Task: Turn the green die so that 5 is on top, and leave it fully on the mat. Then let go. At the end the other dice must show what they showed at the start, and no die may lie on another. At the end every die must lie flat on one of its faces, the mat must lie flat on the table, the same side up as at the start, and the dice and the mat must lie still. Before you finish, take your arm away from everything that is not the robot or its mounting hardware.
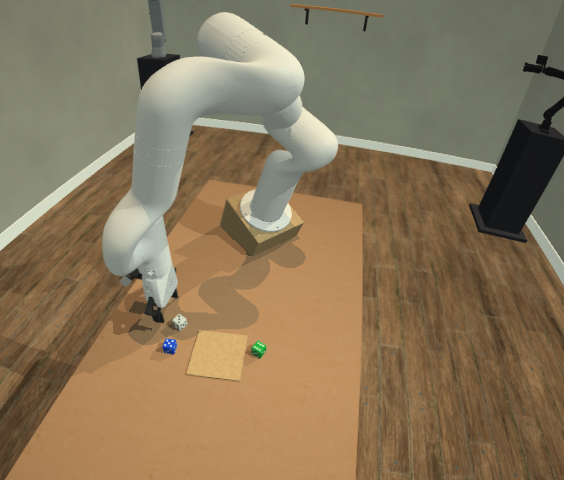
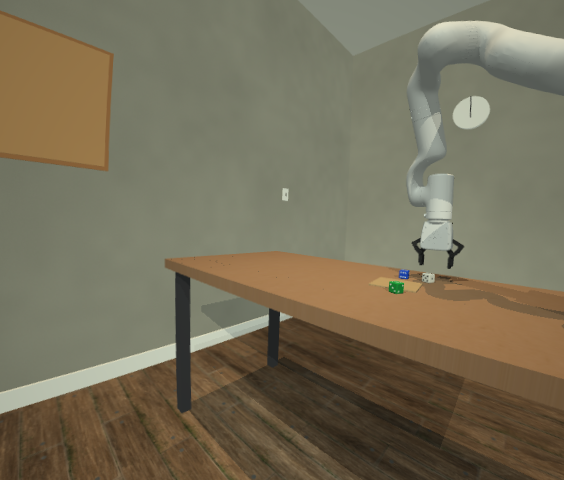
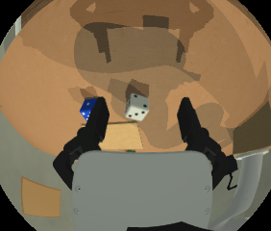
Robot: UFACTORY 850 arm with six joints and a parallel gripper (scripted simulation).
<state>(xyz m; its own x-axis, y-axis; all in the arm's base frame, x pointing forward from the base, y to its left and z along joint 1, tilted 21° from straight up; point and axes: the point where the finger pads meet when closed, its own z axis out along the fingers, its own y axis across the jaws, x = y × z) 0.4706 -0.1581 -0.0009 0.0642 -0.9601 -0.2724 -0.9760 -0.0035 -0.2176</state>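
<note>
Now: the blue die 9 cm ahead of my hand, 5 cm to the left of it and 5 cm below it. From my hand the other things lie so: tan mat: 6 cm ahead, 18 cm to the left, 6 cm below; then green die: 2 cm ahead, 28 cm to the left, 5 cm below; then white die: 1 cm ahead, 4 cm to the left, 5 cm below.
</note>
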